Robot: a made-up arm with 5 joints.
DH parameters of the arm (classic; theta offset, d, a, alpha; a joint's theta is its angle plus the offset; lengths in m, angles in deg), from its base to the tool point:
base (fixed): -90 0.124 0 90
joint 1: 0 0.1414 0.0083 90
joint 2: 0 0.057 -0.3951 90
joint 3: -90 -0.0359 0.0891 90
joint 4: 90 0.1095 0.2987 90
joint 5: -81.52 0 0.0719 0
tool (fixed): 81.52 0.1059 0 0
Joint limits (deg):
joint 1: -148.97..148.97
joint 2: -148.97..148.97
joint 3: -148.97..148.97
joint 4: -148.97..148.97
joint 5: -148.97..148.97
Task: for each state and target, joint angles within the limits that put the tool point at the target. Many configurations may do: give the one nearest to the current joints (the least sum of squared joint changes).
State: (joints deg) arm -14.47 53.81 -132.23 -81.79 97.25
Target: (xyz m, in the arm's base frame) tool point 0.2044 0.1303 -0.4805
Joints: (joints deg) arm 22.45 62.19 -148.97 -92.50 132.90
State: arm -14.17 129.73 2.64 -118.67 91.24
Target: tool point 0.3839 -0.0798 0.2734
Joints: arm -21.70 140.90 38.94 -145.67 72.65
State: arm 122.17 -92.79 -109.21 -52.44 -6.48
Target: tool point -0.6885 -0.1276 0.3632
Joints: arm 137.22 -121.24 -143.21 -6.59 -21.96
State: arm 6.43 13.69 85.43 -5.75 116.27
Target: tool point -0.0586 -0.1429 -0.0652
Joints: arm 12.90 31.02 128.69 -49.83 109.77
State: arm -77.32 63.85 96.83 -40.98 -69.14
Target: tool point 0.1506 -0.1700 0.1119
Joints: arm -77.24 65.09 52.35 -15.00 -77.86
